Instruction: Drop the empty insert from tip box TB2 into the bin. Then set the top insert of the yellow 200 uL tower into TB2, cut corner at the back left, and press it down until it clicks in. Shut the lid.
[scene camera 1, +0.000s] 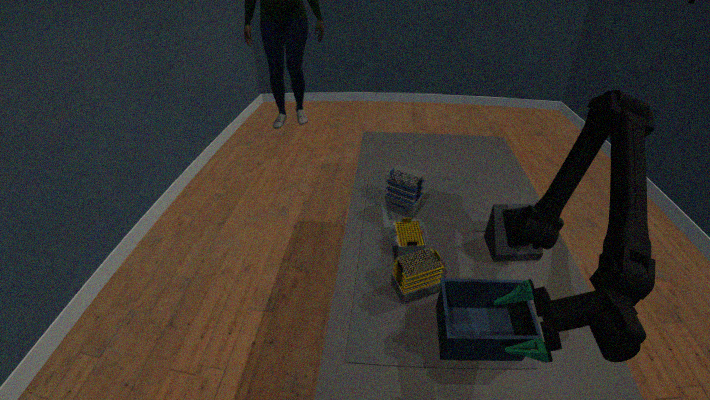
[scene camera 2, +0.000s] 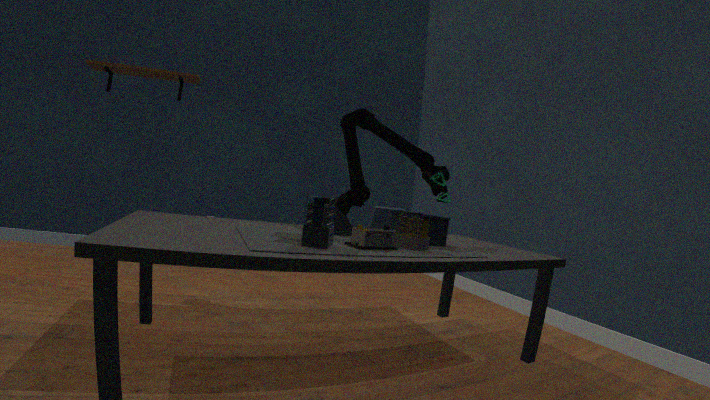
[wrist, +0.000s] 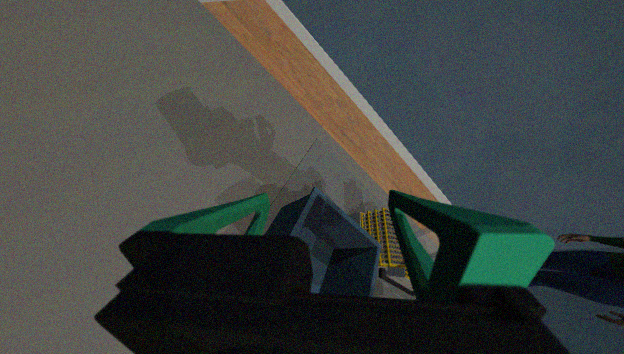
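Observation:
The gripper is open, with nothing between its green fingers. It hangs above the dark blue bin, towards its right side in scene camera 1. Tip box TB2 stands on the mat, and its yellow empty insert sits in place on top of it. Its clear lid is open but hard to make out. The yellow tower stands between TB2 and the bin, several inserts high, with tips in its top insert. The gripper is well away from TB2.
A blue tower of stacked inserts stands beyond TB2. The arm's base stands to the right of TB2 in scene camera 1. All stand on a grey table. A person stands beyond the table.

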